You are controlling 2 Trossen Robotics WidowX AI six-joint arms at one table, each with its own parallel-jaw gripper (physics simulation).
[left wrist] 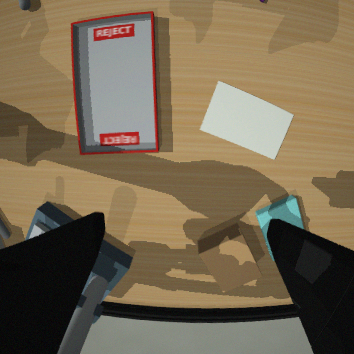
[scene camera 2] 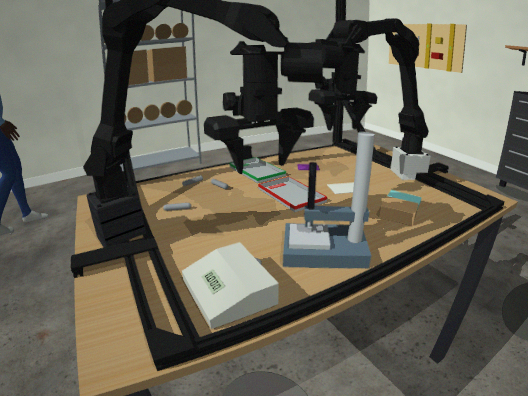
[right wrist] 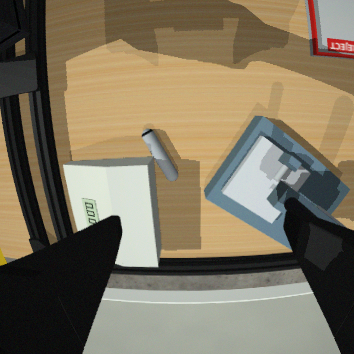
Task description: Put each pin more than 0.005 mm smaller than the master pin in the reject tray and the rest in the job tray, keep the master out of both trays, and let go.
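Frame: origin at the left arm's base, x back, y right, z up, level; millimetres.
Seen in the pictures: left gripper, fingertip midpoint: (left wrist: 187,225) (scene camera 2: 342,129); right gripper, fingertip midpoint: (scene camera 2: 261,169) (right wrist: 203,222); left arm's base, link origin: (scene camera 2: 411,151); right arm's base, link origin: (scene camera 2: 111,194).
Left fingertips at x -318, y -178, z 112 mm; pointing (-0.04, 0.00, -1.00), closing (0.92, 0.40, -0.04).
Offsets run from my left fingertips to a thing's top centre. "spot": to the spot under its first point.
A grey pin with a black band at one end @(spot: dy -264, dx -252, dz -181 mm) (right wrist: 162,157) lies on the table between the display box and the gauge stand. Three other grey pins @(dy +158, dx -415, dz -181 mm) (scene camera 2: 192,180) @(dy +122, dx -328, dz -181 mm) (scene camera 2: 220,184) @(dy -22, dx -433, dz -181 mm) (scene camera 2: 177,206) lie on the table at the left of the scene view. The red-rimmed reject tray @(dy +40, dx -123, dz -182 mm) (scene camera 2: 310,203) (left wrist: 122,85) (right wrist: 314,30) shows no pin inside in the left wrist view. The green-rimmed tray @(dy +240, dx -211, dz -182 mm) (scene camera 2: 272,176) is behind it; its contents are unclear. My right gripper (scene camera 2: 261,166) (right wrist: 203,222) is open and empty, high above the table. My left gripper (scene camera 2: 345,129) (left wrist: 187,225) is open and empty, high over the far side.
The blue gauge stand (scene camera 2: 325,259) (right wrist: 232,152) has a tall grey post @(spot: dy -266, dx -36, dz -42 mm) (scene camera 2: 362,185). The white display box @(spot: dy -386, dx -245, dz -147 mm) (scene camera 2: 252,280) (right wrist: 130,200) is beside it. A white card @(dy +76, dx +56, dz -196 mm) (scene camera 2: 341,188) (left wrist: 247,120), a brown block @(dy -115, dx +138, dz -163 mm) (scene camera 2: 397,212) (left wrist: 230,265), a teal block @(dy -37, dx +191, dz -182 mm) (left wrist: 282,212) and a purple item @(dy +260, dx -33, dz -193 mm) (scene camera 2: 307,167) lie on the table.
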